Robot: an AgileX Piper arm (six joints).
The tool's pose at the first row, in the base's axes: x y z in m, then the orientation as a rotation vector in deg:
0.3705 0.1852 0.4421 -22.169 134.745 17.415
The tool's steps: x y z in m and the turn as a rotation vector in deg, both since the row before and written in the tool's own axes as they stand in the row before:
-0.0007 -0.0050 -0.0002 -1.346 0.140 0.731
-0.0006 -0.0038 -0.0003 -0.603 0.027 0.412
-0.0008 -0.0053 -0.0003 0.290 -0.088 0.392
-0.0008 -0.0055 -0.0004 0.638 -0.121 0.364
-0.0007 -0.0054 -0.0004 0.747 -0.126 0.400
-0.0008 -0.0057 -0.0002 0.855 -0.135 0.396
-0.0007 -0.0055 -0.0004 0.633 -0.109 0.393
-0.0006 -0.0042 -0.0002 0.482 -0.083 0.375
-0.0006 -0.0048 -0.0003 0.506 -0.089 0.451
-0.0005 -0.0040 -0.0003 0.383 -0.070 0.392
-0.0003 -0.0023 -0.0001 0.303 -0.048 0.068
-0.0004 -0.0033 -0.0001 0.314 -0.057 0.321
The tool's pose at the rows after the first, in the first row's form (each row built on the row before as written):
0.3727 0.1806 0.4422 -21.993 134.971 19.343
0.3743 0.1771 0.4423 -21.805 135.053 20.252
0.3766 0.1723 0.4423 -21.188 135.098 20.101
0.3789 0.1672 0.4423 -20.431 135.133 19.526
0.3810 0.1622 0.4423 -19.579 135.177 18.839
0.3833 0.1569 0.4422 -18.678 135.214 18.022
0.3853 0.1517 0.4422 -17.893 135.250 17.466
0.3869 0.1478 0.4422 -17.206 135.291 17.078
0.3886 0.1432 0.4422 -16.418 135.341 16.698
0.3899 0.1394 0.4423 -15.761 135.384 16.435
0.3907 0.1372 0.4423 -15.527 135.375 16.111
0.3918 0.1341 0.4422 -14.989 135.407 15.895

